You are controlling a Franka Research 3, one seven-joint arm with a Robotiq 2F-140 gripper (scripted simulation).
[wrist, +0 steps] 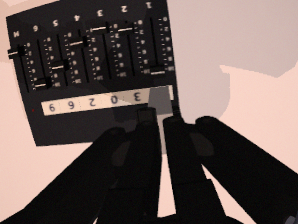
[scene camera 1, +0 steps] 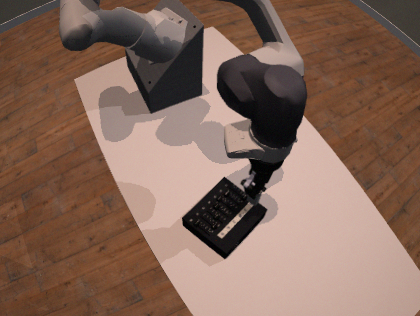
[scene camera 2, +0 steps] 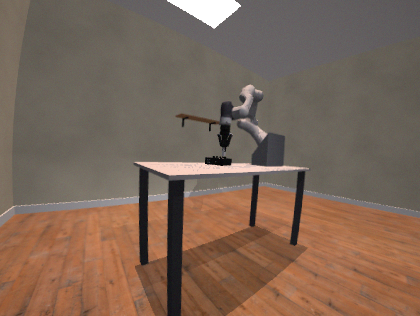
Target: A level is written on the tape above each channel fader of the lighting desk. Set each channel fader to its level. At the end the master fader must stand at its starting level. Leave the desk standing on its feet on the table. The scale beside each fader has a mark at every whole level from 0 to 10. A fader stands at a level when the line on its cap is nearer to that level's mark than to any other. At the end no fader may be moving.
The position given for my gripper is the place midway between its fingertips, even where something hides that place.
In view: my gripper [scene camera 1: 252, 201].
My gripper shows as well in the wrist view [wrist: 161, 102].
